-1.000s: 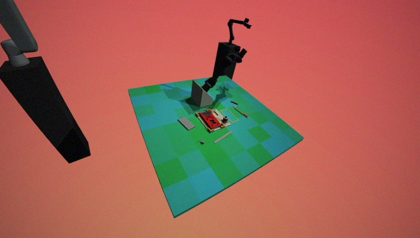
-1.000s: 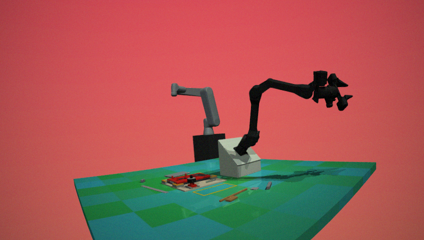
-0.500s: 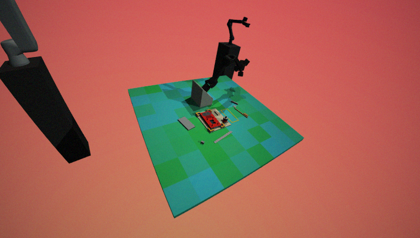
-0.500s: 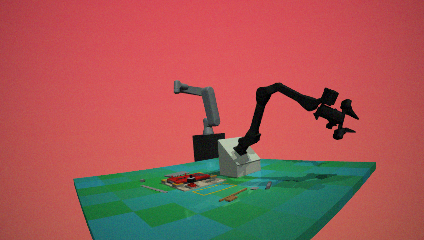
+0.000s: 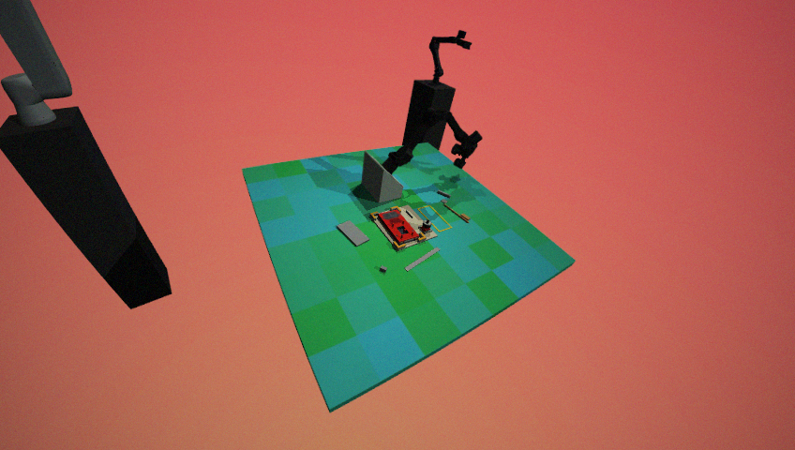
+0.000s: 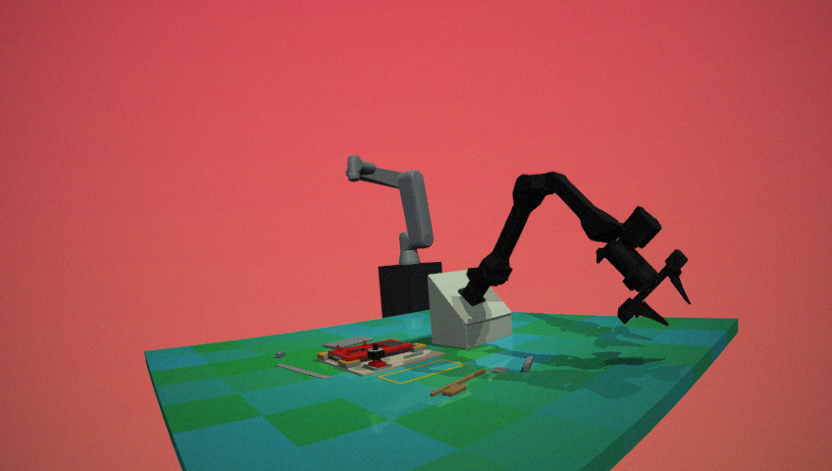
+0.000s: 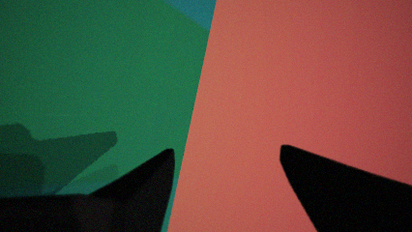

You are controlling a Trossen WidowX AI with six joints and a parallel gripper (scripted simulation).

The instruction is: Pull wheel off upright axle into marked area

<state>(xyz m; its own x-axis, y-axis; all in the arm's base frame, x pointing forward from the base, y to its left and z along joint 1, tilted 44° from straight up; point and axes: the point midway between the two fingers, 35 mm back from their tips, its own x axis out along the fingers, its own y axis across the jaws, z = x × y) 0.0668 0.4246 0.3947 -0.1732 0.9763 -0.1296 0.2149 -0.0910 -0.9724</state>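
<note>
Right now the wooden stick is 37 cm to the right of my gripper tip, 29 cm ahead of it and 9 cm below it. Round my gripper tip: dark wheel 61 cm to the right, 30 cm ahead, 6 cm below; then grey strip 74 cm to the right, 43 cm ahead, 9 cm below.
</note>
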